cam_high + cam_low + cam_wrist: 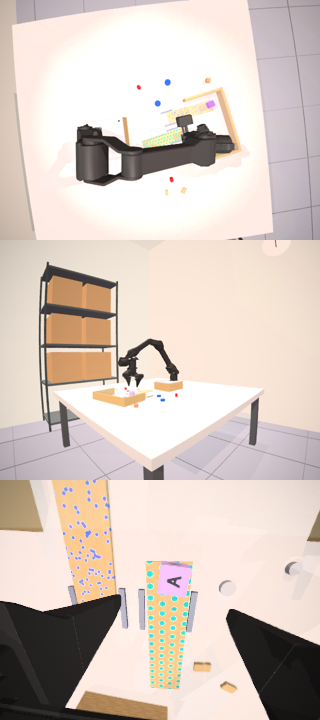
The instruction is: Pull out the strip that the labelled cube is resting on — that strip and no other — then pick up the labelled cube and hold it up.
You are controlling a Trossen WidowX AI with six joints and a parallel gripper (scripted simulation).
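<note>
The labelled cube is 1 cm ahead of my gripper tip and 5 cm below it. From my gripper tip the other things lie so: strip 9 cm behind, 2 cm to the right, 6 cm below; then pink block 5 cm behind, 15 cm to the right, 6 cm below.
</note>
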